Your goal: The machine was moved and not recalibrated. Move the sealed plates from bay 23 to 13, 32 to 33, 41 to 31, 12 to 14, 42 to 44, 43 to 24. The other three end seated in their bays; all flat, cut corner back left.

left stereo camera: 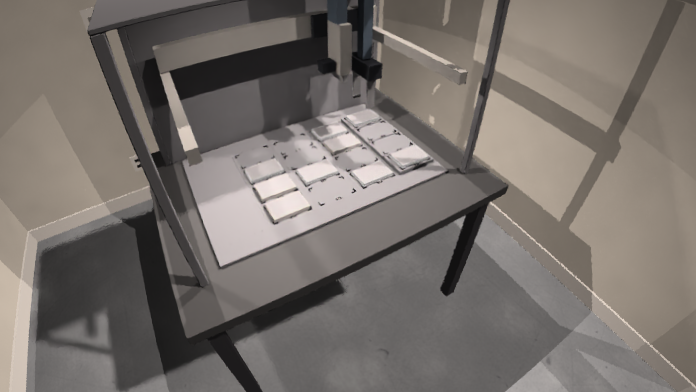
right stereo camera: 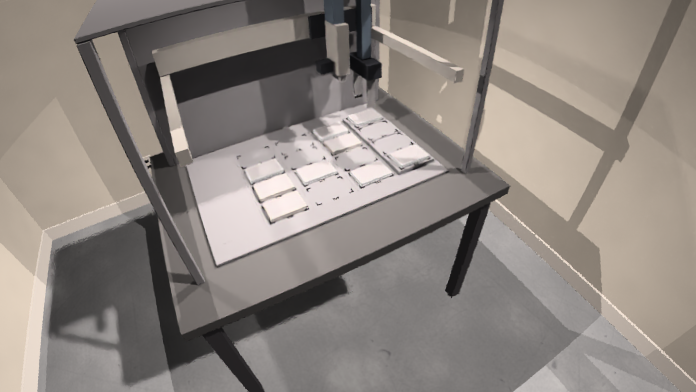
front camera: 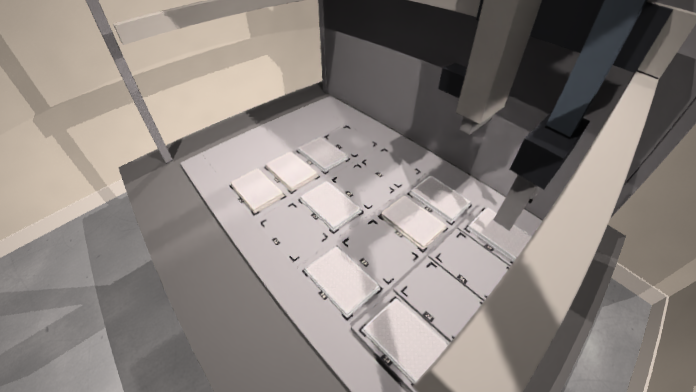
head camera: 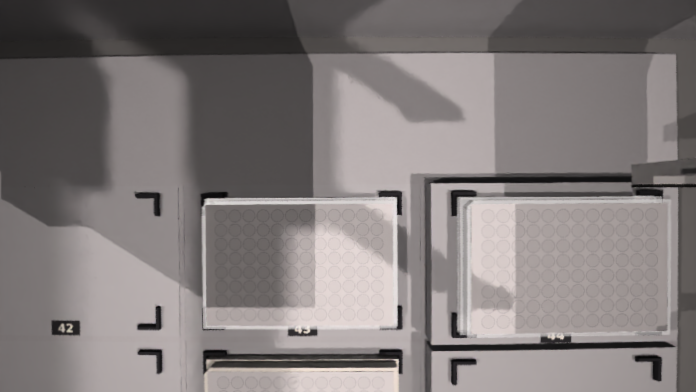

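Where they show: gripper, fingertip midpoint: (left stereo camera: 363,102) (right stereo camera: 364,101) (front camera: 513,210) (head camera: 674,306); robot's base at its link origin: (left stereo camera: 273,223) (right stereo camera: 270,223) (front camera: 231,185).
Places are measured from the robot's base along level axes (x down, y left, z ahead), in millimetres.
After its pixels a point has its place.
White-edged sealed plates lie flat in bay 13 (front camera: 342,281) {x -14, y 38, z 404 mm} (left stereo camera: 372,173) {x -15, y 34, z 390 mm}, bay 14 (front camera: 407,340) {x -29, y 41, z 563 mm} (left stereo camera: 409,156) {x -29, y 35, z 553 mm}, bay 31 (front camera: 323,153) {x -14, y 252, z 76 mm} (left stereo camera: 264,171) {x -14, y 240, z 64 mm}, bay 43 (front camera: 440,198) {x -14, y 356, z 399 mm} (head camera: 300,265) {x -14, y 364, z 395 mm} and bay 44 (front camera: 492,227) {x -29, y 359, z 537 mm} (head camera: 570,267) {x -29, y 365, z 558 mm}. A cream-edged plate (front camera: 414,221) {x -14, y 253, z 401 mm} (left stereo camera: 342,143) {x -14, y 248, z 391 mm} lies flat in bay 33. Bays 12, 23, 24, 32, 41 and 42 hold no plate. My gripper (left stereo camera: 363,94) {x -99, y 364, z 556 mm} (right stereo camera: 364,94) {x -99, y 364, z 556 mm} is open and empty, raised above the back right near bay 44. One jaw (head camera: 662,173) {x -113, y 416, z 538 mm} shows at the right edge of the head view. Cut corners are too small to tell.
Other plates lie in bay 11 (front camera: 256,190) {x -14, y 37, z 79 mm}, bay 21 (front camera: 291,171) {x -14, y 143, z 79 mm} and bay 22 (front camera: 330,204) {x -15, y 146, z 237 mm}. The beige pipetting stage (front camera: 495,60) (left stereo camera: 340,50) hangs left of the gripper. Column four sits on a raised base. Side rails and frame posts flank the deck.
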